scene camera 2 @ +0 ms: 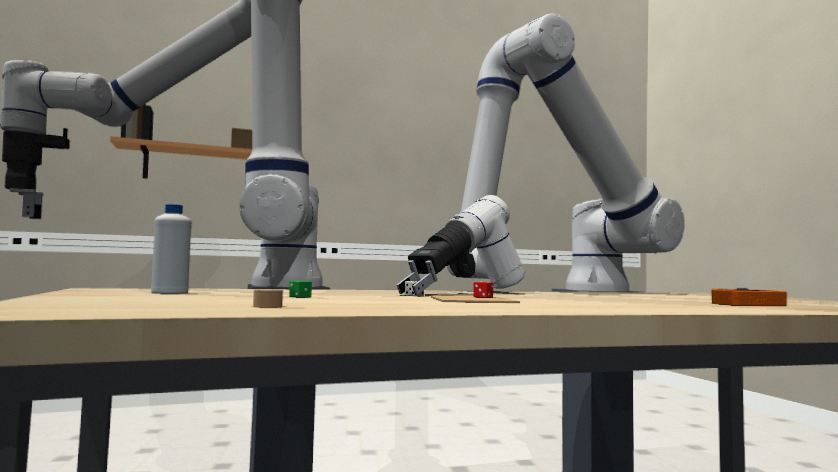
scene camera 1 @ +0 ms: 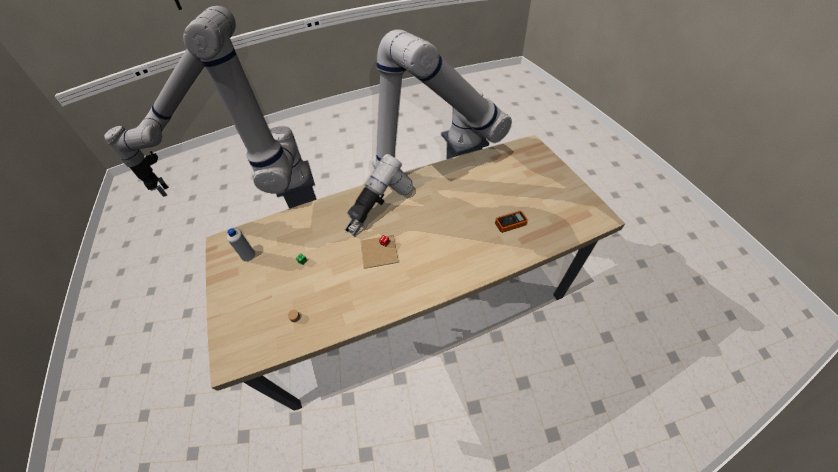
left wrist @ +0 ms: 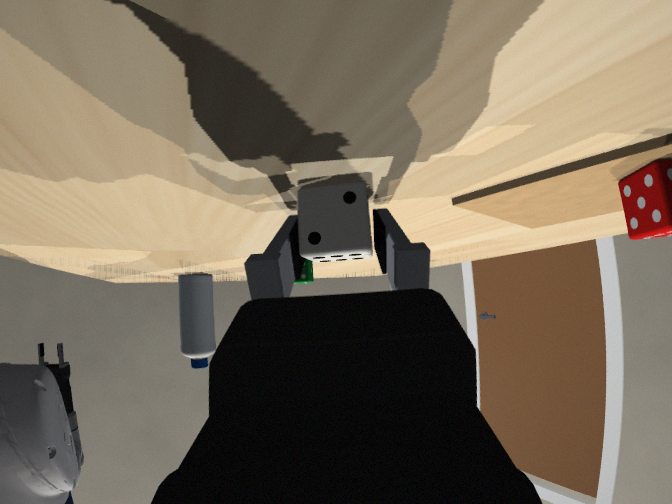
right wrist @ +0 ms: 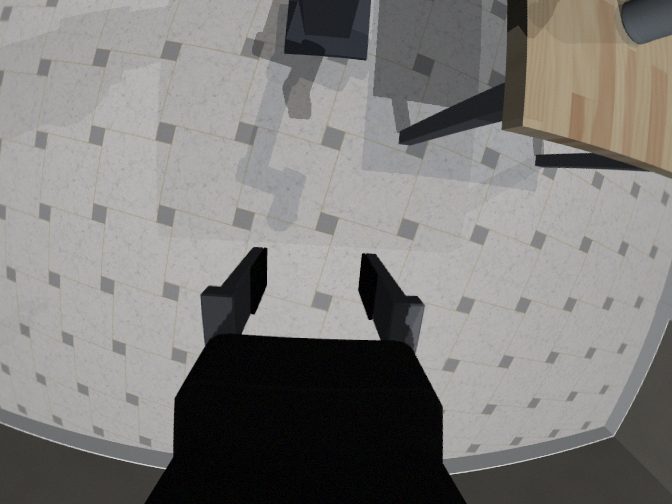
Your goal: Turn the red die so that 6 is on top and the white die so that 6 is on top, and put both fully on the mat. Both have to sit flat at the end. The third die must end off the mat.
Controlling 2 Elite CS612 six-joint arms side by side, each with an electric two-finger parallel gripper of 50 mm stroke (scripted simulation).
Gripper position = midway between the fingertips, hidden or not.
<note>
In view: my left gripper [scene camera 2: 406, 289], my right gripper [scene camera 2: 31, 217] and a brown mat [scene camera 1: 374, 254].
My left gripper shows as well in the left wrist view [left wrist: 339, 231]. My right gripper is seen too in the left wrist view [left wrist: 50, 343] and in the right wrist view [right wrist: 313, 269]. The right wrist view does not show the brown mat: it is out of frame.
</note>
